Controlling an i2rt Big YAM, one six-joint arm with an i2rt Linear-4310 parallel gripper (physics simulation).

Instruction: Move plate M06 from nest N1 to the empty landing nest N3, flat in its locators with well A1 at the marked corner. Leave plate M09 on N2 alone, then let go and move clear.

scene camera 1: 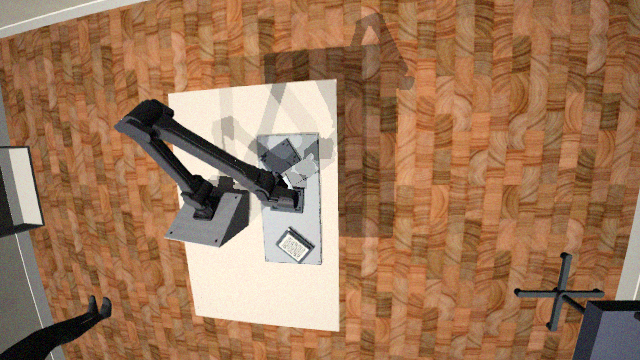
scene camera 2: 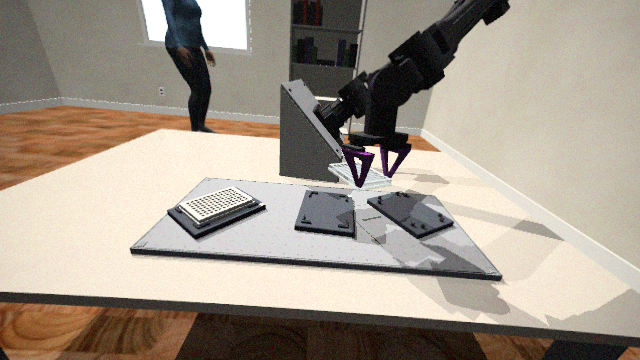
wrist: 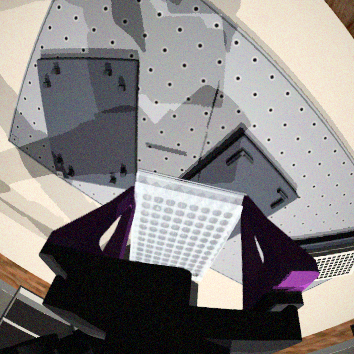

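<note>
My gripper [scene camera 2: 374, 181] [wrist: 188, 196] is shut on the clear plate M06 [scene camera 2: 345, 171] [wrist: 180, 230], its purple fingers at opposite sides. The plate hangs above table level, beyond the middle nest in scene camera 2; its A1 mark cannot be made out. The empty middle nest, N3 [scene camera 1: 300, 196] [scene camera 2: 325, 212] [wrist: 260, 175], has corner locators; the arm partly covers it in scene camera 1. The bare nest N1 [scene camera 1: 281, 156] [scene camera 2: 410, 212] [wrist: 95, 120] has small dark posts. The cream plate M09 [scene camera 1: 295, 246] [scene camera 2: 217, 204] [wrist: 336, 265] sits on nest N2 [scene camera 2: 192, 227].
The nests stand on a grey perforated board [scene camera 1: 292, 220] [scene camera 2: 280, 245] [wrist: 280, 110] on the cream table [scene camera 1: 260, 295] [scene camera 2: 100, 200]. The arm's sloped grey pedestal [scene camera 1: 200, 232] [scene camera 2: 305, 140] stands behind the board. A person [scene camera 2: 192, 75] stands beyond the table.
</note>
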